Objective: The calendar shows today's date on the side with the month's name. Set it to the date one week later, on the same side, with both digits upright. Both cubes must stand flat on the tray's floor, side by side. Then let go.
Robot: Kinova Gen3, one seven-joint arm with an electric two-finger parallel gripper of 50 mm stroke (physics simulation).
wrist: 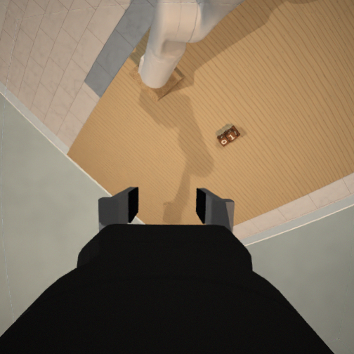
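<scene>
The calendar (228, 135) is small and far off in the wrist view, right of the middle, on the wooden surface. Its two dark red-brown cubes sit side by side. The left cube (223, 142) shows a pale round digit that looks like 0. The right cube (232, 136) shows a pale digit that looks like 1. The tray and the month's name are too small to make out. My gripper (167, 199) is open and empty, high above the surface, and the calendar shows beyond its fingers to the upper right.
The white robot arm (162, 55) rises from a square wooden base (171, 85) at the upper left, and its shadow falls across the slatted wooden surface (280, 105). Pale tiles (60, 75) with a blue-grey strip (112, 62) lie at the upper left. Grey-green walls (40, 200) border the floor.
</scene>
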